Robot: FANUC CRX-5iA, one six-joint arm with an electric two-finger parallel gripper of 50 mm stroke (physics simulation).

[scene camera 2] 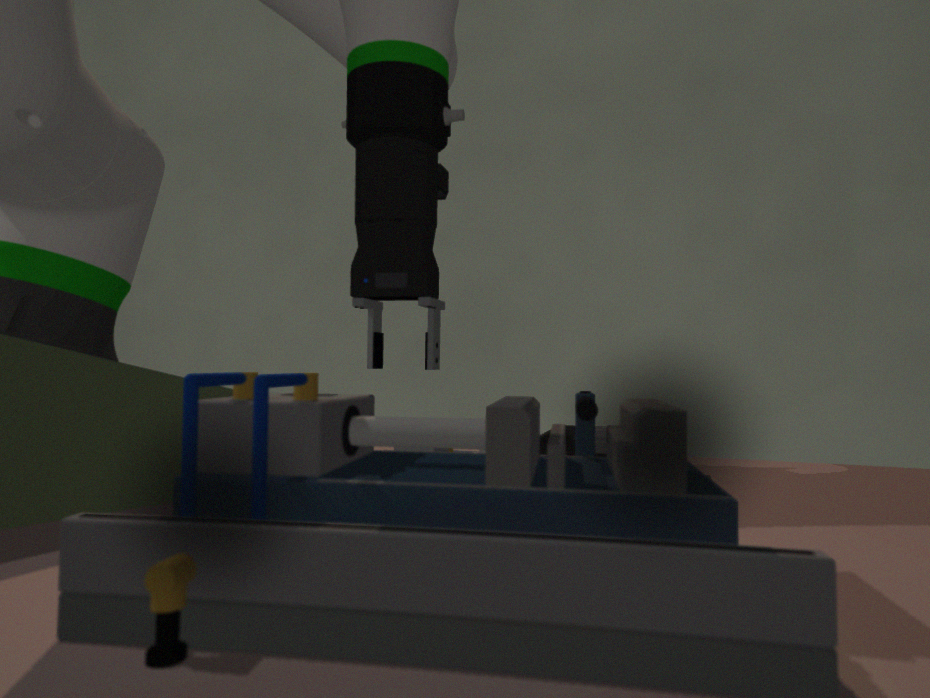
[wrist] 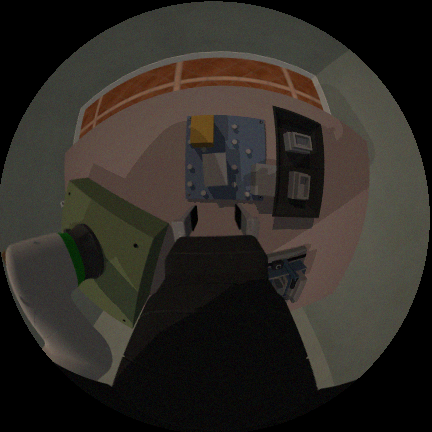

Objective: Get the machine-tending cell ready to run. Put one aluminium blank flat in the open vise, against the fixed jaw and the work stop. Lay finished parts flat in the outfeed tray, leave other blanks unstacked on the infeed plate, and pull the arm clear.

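Seen in the pictures: gripper, fingertip midpoint: (scene camera 2: pixel 403 369) (wrist: pixel 215 212); arm's base, link origin: (scene camera 2: pixel 26 356) (wrist: pixel 86 250).
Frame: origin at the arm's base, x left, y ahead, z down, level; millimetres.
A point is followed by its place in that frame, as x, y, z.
Observation:
My gripper (scene camera 2: pixel 404 366) {111, 335, 9} (wrist: pixel 215 212) {111, 335, 9} is open and empty, pointing down. It hangs above the level of the vise (scene camera 2: pixel 450 510) {-173, 488, 70} (wrist: pixel 287 272) {-55, 528, 61} in the scene view. The vise jaws (scene camera 2: pixel 512 443) {-164, 514, 39} (scene camera 2: pixel 652 448) {-154, 575, 39} stand apart, with a thin grey upright piece (scene camera 2: pixel 555 456) {-160, 533, 44} between them; I cannot tell what it is. In the wrist view, a grey blank (wrist: pixel 215 169) {172, 332, 75} lies on the blue pegged infeed plate (wrist: pixel 255 132) {265, 415, 110}. Another grey block (wrist: pixel 264 179) {160, 424, 75} overlaps the plate's right edge, reaching toward the tray. Two recessed parts (wrist: pixel 298 142) {257, 511, 86} (wrist: pixel 299 185) {159, 505, 71} sit apart in the black outfeed tray (wrist: pixel 300 209) {105, 533, 90}.
An orange block (wrist: pixel 202 130) {247, 307, 75} sits at the infeed plate's upper left. The green robot pedestal (wrist: pixel 120 240) {41, 143, 24} stands left in the wrist view. Blue hoses (scene camera 2: pixel 259 450) {-205, 408, 42} rise at the vise's left end. A long grey bar (scene camera 2: pixel 450 578) {-216, 504, 85} and a yellow-topped fitting (scene camera 2: pixel 169 586) {-248, 401, 89} stand in front.

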